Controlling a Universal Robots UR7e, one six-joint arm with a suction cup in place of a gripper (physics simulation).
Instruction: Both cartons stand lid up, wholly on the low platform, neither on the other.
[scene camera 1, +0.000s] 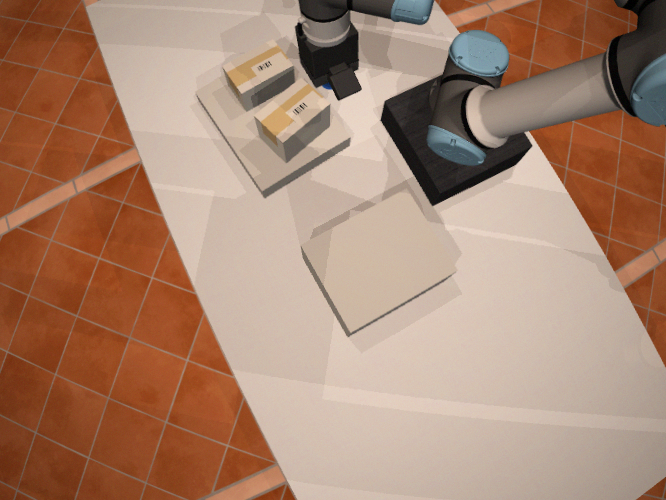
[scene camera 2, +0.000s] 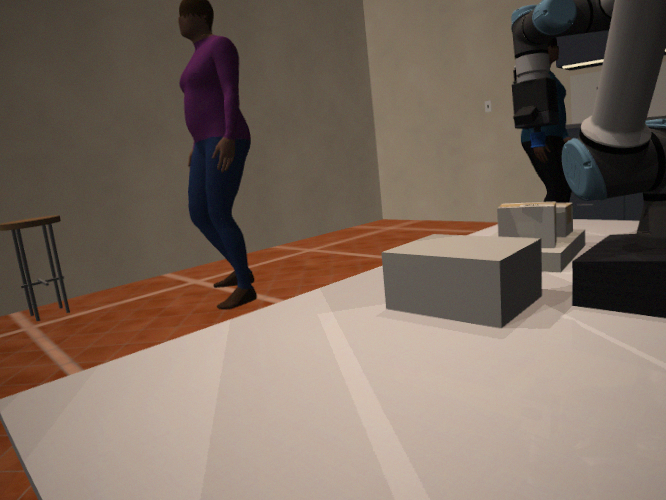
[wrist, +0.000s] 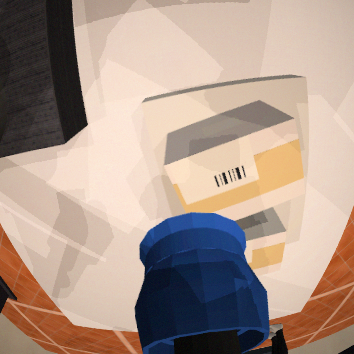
Note:
My suction cup (wrist: 196, 279) carries nothing. Further things: a low platform (scene camera 2: 555, 259).

